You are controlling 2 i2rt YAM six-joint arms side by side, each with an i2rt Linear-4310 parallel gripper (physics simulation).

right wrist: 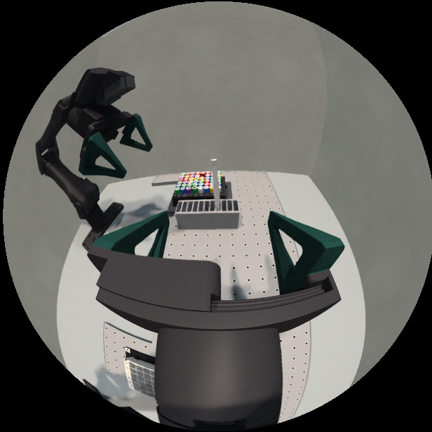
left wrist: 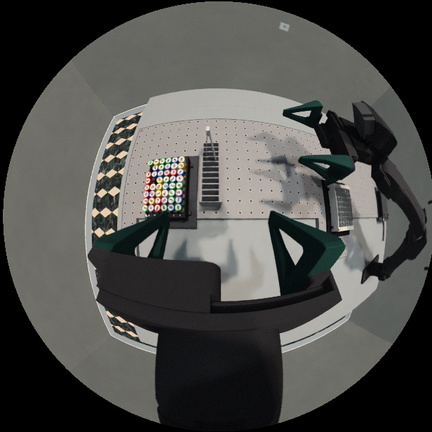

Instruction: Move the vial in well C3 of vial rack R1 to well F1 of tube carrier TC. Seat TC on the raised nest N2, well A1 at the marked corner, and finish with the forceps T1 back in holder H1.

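Note:
Vial rack R1 (left wrist: 188, 200) (right wrist: 227, 191), filled with coloured-cap vials, stands at the left of the board; single wells cannot be read. The grey slotted holder H1 (left wrist: 210, 204) (right wrist: 207, 220) stands beside it, with the forceps T1 (left wrist: 209, 137) (right wrist: 215, 182) upright in it. The pale gridded tube carrier TC (left wrist: 343, 207) (right wrist: 142, 376) sits on a black base, partly hidden in the right wrist view. My left gripper (left wrist: 218, 216) (right wrist: 139, 159) is open and empty, above the table in front of R1 and H1. My right gripper (right wrist: 218, 216) (left wrist: 290, 132) is open and empty, raised above the board between H1 and TC.
A dark raised fixture (left wrist: 381, 204), perhaps nest N2, stands beyond TC at the right in the left wrist view. The perforated board (left wrist: 240, 175) (right wrist: 255, 245) lies under the racks. A checkered strip (left wrist: 107, 192) runs along the left table edge. The right arm reaches over TC's side.

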